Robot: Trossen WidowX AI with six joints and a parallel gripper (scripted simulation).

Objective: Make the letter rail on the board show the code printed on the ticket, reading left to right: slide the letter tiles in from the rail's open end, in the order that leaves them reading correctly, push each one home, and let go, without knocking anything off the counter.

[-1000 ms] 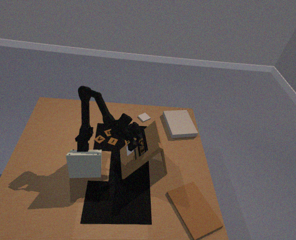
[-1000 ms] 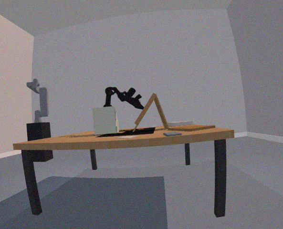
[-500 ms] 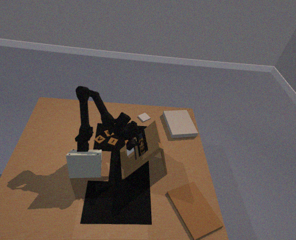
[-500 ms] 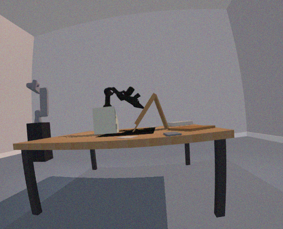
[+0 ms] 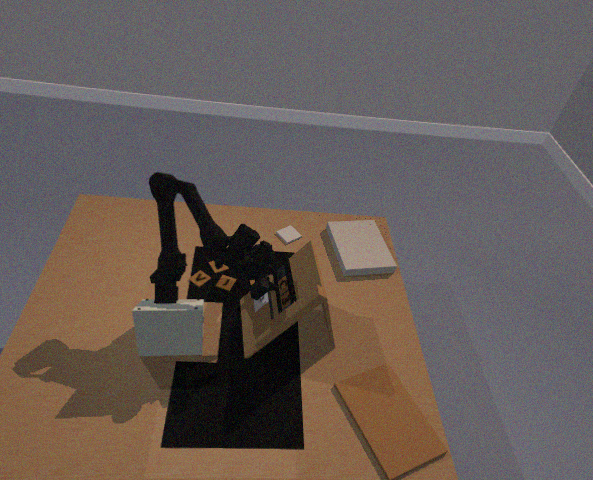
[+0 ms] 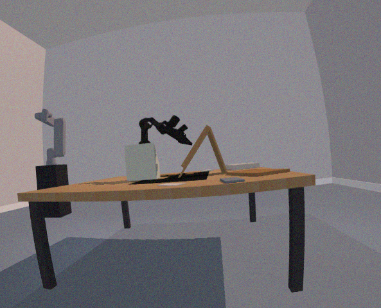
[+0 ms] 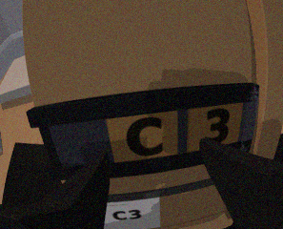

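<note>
Right now the white ticket is 11 cm below my gripper tip, 4 cm behind it and 3 cm to the left of it. Also, from my gripper tip: letter tile (20 cm below, 16 cm to the left, 3 cm behind); then black mat (20 cm below, 14 cm behind, 3 cm to the right); then small white pad (43 cm to the left, 20 cm below, 13 cm ahead).
</note>
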